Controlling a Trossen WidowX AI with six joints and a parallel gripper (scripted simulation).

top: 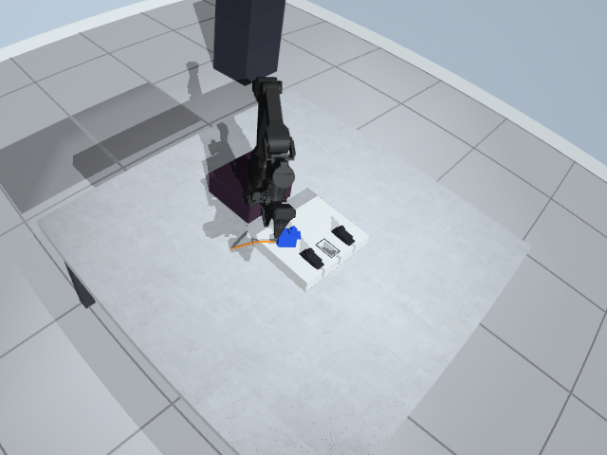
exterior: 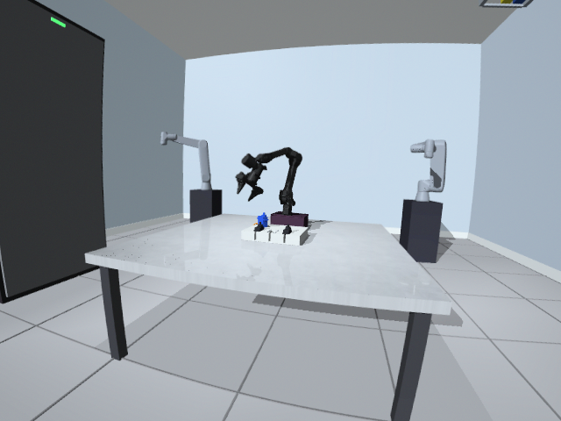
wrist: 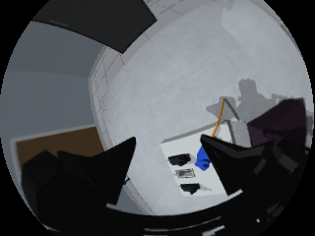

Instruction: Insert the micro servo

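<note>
The white deck lies 2 cm behind my gripper tip, 20 cm to the left of it and 18 cm below it.
</note>
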